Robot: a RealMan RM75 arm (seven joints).
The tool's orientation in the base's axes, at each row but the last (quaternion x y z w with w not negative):
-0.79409 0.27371 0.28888 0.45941
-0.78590 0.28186 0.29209 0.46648
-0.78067 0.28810 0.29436 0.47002
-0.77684 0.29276 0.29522 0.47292
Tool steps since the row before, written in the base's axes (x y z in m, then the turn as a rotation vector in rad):
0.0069 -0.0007 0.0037 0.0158 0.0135 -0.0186
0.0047 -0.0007 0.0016 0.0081 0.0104 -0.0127
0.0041 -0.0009 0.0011 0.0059 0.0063 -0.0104
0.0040 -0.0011 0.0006 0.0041 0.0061 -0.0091
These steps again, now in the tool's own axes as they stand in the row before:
0.0022 -0.0066 -0.0036 0.0217 -0.0062 0.0164
0.0021 -0.0040 -0.0022 0.0128 -0.0028 0.0128
0.0021 -0.0032 -0.0020 0.0104 -0.0009 0.0086
0.0024 -0.0029 -0.0020 0.0083 -0.0002 0.0082

